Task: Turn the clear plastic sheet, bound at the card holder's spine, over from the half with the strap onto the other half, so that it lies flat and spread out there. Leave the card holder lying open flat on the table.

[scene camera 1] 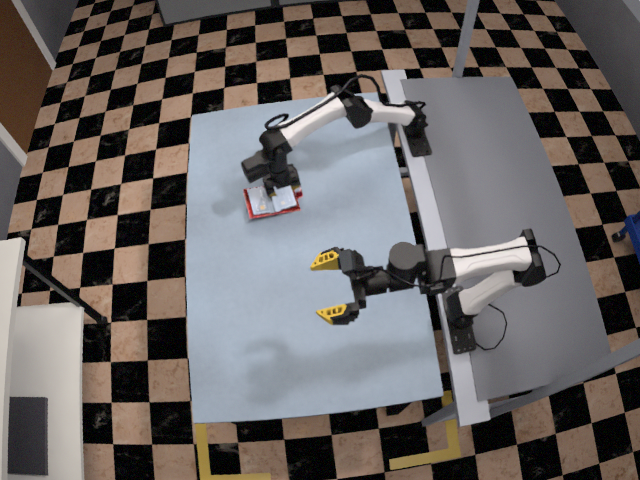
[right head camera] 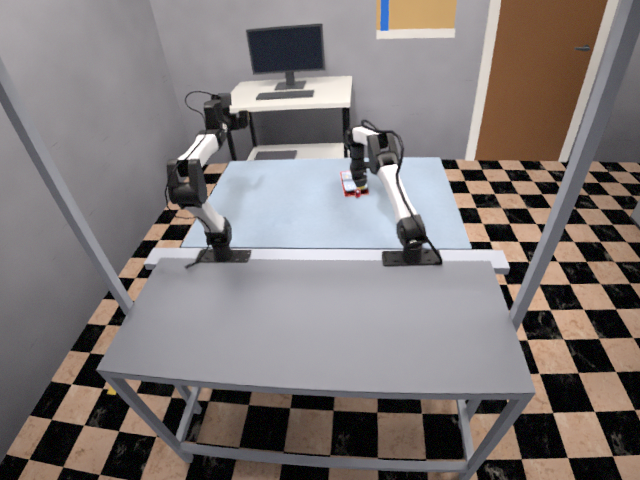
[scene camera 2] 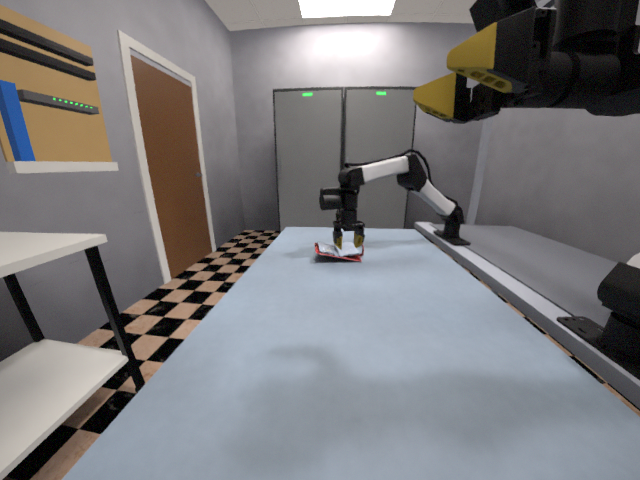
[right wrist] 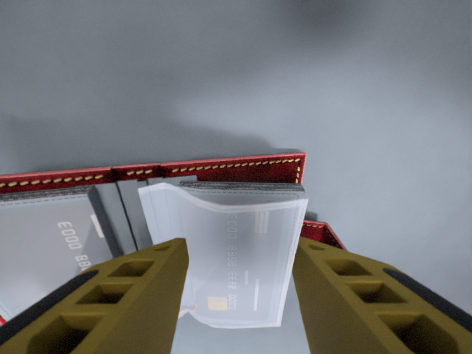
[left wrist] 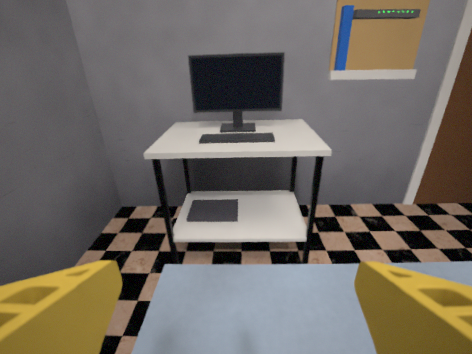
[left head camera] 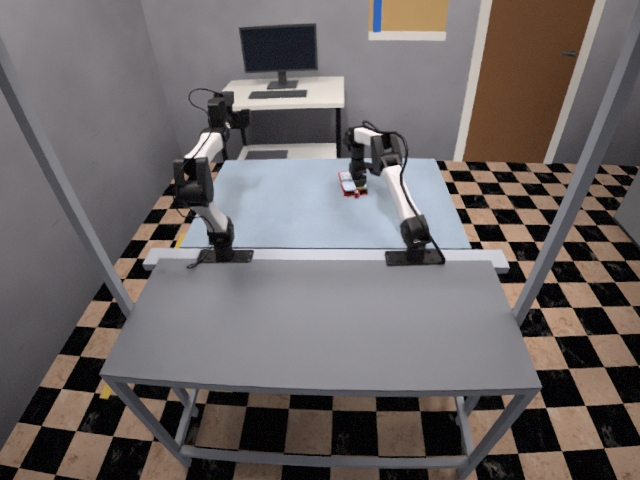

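The red card holder [left head camera: 340, 181] [scene camera 1: 273, 213] [scene camera 2: 338, 256] [right wrist: 230, 170] is open, with its outer edge raised in scene camera 2. The clear plastic sheet [scene camera 1: 284, 198] [right wrist: 235, 260] covers the strap half, at the right in scene camera 1 and the right wrist view; its edge near the spine curls up. My right gripper [scene camera 2: 348, 242] [right wrist: 238, 245] is partly open above that half, with one finger near the spine and one at the sheet's outer edge. Its fingertips hide parts of the sheet. My left gripper [scene camera 1: 315, 290] [scene camera 2: 431, 76] [left wrist: 237, 272] is wide open, high above the table.
The light blue table [left head camera: 289, 217] [scene camera 1: 232, 320] lies under both grippers. A grey bench [left head camera: 320, 320] stands behind the arm bases. A white desk [left head camera: 325, 93] [left wrist: 295, 140] with a monitor [left head camera: 279, 49] [left wrist: 237, 82] stands beyond the table.
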